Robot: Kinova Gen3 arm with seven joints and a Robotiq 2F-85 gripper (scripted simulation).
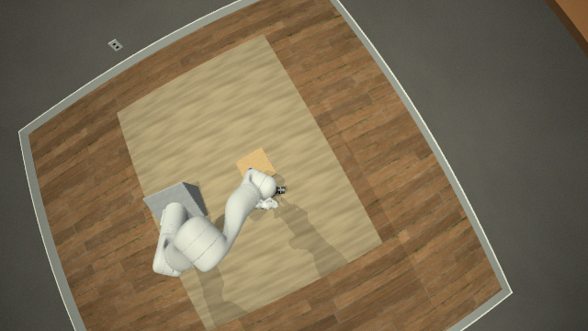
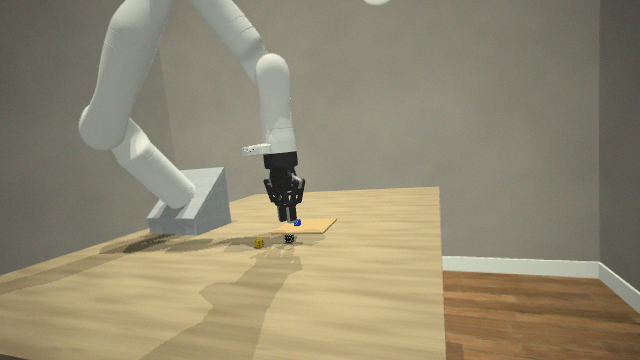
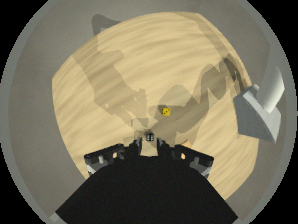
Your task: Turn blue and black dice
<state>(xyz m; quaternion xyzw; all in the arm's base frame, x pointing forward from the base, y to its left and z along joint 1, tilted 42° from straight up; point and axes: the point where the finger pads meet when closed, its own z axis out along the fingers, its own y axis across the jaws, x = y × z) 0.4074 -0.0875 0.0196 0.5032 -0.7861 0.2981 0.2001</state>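
Right now the black die is 60 mm below my hand. From my hand the other things lie so: tan mat 130 mm to the left, 60 mm below, 20 mm behind; then yellow die 60 mm below, 60 mm behind, 40 mm to the right; then blue die 130 mm to the left, 50 mm below, 50 mm behind.
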